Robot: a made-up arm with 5 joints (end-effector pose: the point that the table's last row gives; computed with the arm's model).
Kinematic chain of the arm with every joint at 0, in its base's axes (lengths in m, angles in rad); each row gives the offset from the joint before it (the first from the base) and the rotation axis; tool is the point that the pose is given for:
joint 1: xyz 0 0 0.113 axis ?
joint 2: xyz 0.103 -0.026 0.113 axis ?
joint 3: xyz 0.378 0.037 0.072 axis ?
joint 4: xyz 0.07 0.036 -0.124 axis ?
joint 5: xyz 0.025 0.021 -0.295 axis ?
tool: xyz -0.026 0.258 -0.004
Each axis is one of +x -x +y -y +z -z.
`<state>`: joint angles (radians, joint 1 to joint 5).
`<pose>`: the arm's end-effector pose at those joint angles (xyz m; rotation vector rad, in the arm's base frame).
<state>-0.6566 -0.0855 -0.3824 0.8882 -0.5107</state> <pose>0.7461 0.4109 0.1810 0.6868 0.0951 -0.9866</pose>
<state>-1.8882 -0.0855 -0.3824 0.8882 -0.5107</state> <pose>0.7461 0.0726 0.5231 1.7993 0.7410 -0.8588</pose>
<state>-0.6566 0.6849 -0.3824 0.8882 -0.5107</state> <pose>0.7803 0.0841 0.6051 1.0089 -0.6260 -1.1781</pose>
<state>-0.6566 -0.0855 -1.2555 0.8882 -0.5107</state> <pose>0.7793 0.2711 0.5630 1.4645 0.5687 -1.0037</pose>
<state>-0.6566 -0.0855 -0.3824 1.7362 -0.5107</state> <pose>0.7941 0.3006 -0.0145 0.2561 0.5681 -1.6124</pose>
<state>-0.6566 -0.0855 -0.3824 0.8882 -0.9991</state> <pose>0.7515 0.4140 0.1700 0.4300 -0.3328 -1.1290</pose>
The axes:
joint 1: -x
joint 2: -y
joint 3: -x
joint 4: -z
joint 5: +y

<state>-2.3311 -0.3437 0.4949 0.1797 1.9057</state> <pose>0.4582 0.2686 0.4966 0.9595 1.4900 1.8811</pose>
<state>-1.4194 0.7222 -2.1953 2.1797 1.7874</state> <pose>0.4780 -0.6177 0.6267 -0.5940 -1.0247 -1.7279</pose>
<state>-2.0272 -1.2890 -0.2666 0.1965 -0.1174</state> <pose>-0.0046 0.2098 0.6861 1.8013 1.0876 0.9812</pose>
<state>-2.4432 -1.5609 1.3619 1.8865 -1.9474</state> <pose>0.1755 0.7142 0.2807 0.3201 -1.4849 -0.8874</pose>
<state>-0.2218 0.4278 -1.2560 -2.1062 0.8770</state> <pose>0.3517 0.3387 0.2535 -0.3325 -1.1672 1.6417</pose>
